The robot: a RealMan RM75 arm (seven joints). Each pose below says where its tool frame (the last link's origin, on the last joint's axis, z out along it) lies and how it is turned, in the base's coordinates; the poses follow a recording.
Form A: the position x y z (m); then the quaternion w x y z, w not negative.
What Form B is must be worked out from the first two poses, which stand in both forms.
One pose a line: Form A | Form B
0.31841 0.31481 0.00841 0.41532 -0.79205 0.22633 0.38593 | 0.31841 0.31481 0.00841 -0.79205 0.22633 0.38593 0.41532
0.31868 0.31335 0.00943 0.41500 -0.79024 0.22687 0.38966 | 0.31868 0.31335 0.00943 -0.79024 0.22687 0.38966 0.41500
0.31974 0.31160 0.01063 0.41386 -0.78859 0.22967 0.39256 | 0.31974 0.31160 0.01063 -0.78859 0.22967 0.39256 0.41386
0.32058 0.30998 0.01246 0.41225 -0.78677 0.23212 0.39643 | 0.32058 0.30998 0.01246 -0.78677 0.23212 0.39643 0.41225
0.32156 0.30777 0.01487 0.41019 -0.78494 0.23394 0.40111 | 0.32156 0.30777 0.01487 -0.78494 0.23394 0.40111 0.41019
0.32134 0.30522 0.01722 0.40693 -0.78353 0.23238 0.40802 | 0.32134 0.30522 0.01722 -0.78353 0.23238 0.40802 0.40693
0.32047 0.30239 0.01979 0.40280 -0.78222 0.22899 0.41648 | 0.32047 0.30239 0.01979 -0.78222 0.22899 0.41648 0.40280
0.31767 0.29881 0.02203 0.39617 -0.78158 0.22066 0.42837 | 0.31767 0.29881 0.02203 -0.78158 0.22066 0.42837 0.39617
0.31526 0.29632 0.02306 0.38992 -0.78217 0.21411 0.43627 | 0.31526 0.29632 0.02306 -0.78217 0.21411 0.43627 0.38992
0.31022 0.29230 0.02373 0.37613 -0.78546 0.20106 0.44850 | 0.31022 0.29230 0.02373 -0.78546 0.20106 0.44850 0.37613
